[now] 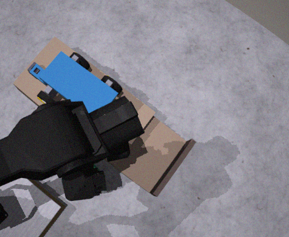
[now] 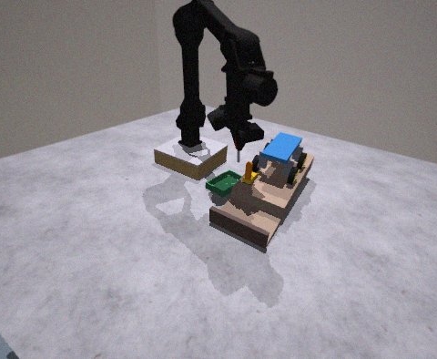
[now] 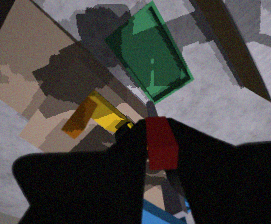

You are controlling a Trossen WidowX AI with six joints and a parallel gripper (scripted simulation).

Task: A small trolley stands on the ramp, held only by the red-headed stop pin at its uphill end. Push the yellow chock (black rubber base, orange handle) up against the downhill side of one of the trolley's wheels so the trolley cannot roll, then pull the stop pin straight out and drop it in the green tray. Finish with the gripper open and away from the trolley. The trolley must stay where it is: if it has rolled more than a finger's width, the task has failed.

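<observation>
The red-headed stop pin is right at my gripper tip. From my gripper tip the other things lie so: green tray 3 cm behind, 14 cm below; yellow chock 6 cm ahead, 5 cm below; blue trolley 9 cm ahead, 9 cm to the left, 2 cm below.
</observation>
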